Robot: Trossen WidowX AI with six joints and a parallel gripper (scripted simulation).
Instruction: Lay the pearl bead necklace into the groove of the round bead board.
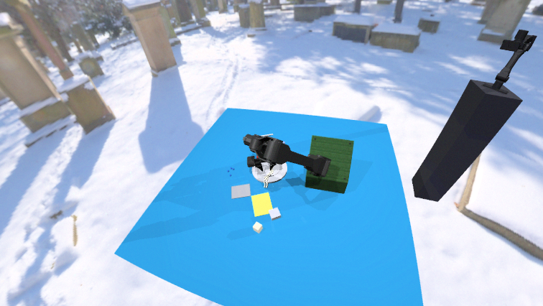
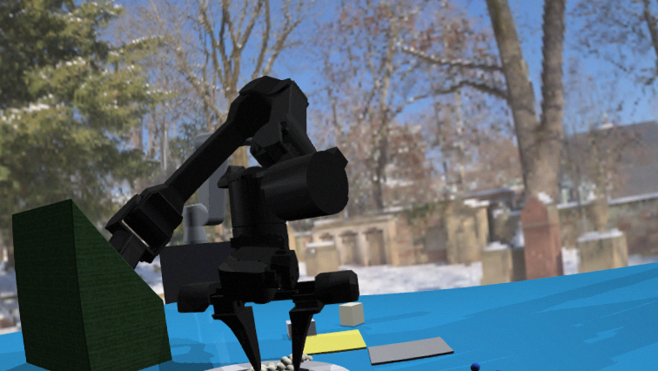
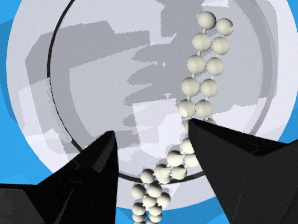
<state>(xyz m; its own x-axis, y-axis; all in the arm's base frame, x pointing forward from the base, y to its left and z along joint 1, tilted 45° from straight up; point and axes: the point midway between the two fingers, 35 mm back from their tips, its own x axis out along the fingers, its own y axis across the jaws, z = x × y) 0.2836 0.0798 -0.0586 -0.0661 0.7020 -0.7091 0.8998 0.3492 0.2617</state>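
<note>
The round white bead board is 10 mm behind my gripper tip, 30 mm to the right of it and 10 mm below it. From my gripper tip the other things lie so: yellow tile: 50 mm behind, 200 mm to the left, 20 mm below; then red object: 100 mm ahead, 140 mm to the right, 20 mm below; then grey tile: 80 mm ahead, 160 mm to the left, 20 mm below.
</note>
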